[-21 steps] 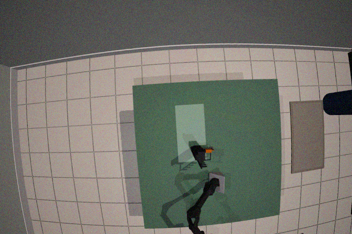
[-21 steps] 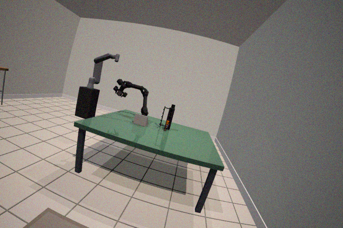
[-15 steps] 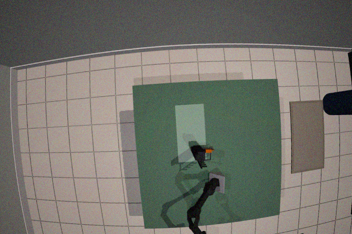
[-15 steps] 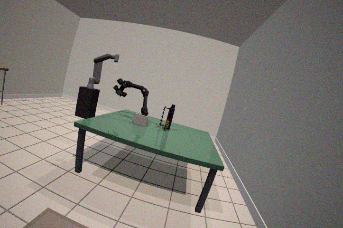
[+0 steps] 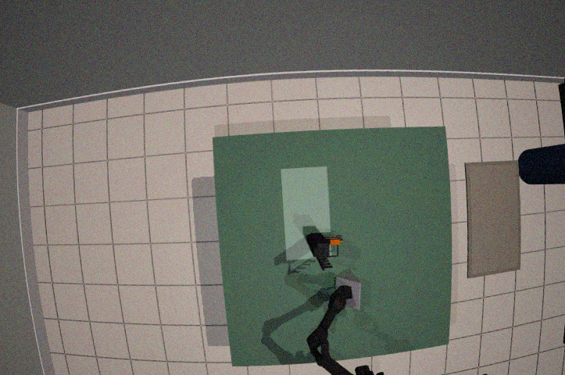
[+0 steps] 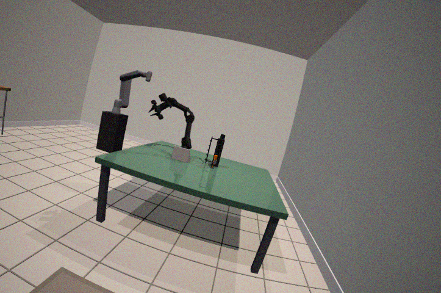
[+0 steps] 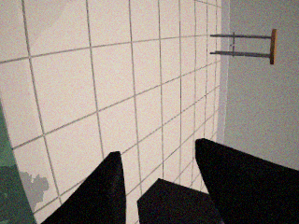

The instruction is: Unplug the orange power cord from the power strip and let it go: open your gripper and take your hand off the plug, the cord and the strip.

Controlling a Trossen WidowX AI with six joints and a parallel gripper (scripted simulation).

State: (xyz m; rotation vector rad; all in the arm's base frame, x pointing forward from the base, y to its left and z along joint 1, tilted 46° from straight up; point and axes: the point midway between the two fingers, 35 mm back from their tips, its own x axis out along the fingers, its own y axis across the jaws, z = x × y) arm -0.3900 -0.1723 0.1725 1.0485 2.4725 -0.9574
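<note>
The orange plug lies 67 cm ahead of my gripper tip, 22 cm below it and 6 cm to the left of it.
</note>
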